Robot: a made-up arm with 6 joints.
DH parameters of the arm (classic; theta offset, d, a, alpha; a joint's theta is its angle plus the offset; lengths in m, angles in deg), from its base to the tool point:
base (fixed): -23.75 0 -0.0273 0
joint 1: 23.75 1.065 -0.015 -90
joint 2: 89.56 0 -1.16 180
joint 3: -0.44 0.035 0.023 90
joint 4: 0 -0.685 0.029 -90
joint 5: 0 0.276 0.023 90
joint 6: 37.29 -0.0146 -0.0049 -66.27
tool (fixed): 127.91 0.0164 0 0
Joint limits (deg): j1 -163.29..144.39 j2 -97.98..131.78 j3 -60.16..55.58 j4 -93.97..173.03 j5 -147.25..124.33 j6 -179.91..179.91
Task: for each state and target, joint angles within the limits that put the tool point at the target. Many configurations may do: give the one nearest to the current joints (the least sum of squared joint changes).
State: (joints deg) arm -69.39 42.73 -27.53 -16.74 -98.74 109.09
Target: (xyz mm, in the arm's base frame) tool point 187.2 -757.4 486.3
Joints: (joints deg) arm -54.98 91.55 -21.31 -20.57 -98.24 108.39
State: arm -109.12 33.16 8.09 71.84 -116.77 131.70
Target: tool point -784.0 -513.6 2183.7
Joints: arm -134.37 12.03 -6.12 63.01 -115.83 131.83
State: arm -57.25 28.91 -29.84 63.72 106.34 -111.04
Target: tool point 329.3 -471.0 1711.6
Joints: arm -39.82 2.40 -58.82 69.79 107.39 -111.72
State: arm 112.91 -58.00 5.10 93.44 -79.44 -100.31
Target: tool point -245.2 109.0 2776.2
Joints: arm 138.51 -7.88 25.17 120.08 -80.50 -97.75
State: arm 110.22 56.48 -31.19 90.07 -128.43 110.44
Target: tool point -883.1 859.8 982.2
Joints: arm 136.81 59.98 -31.48 95.83 -128.88 110.60
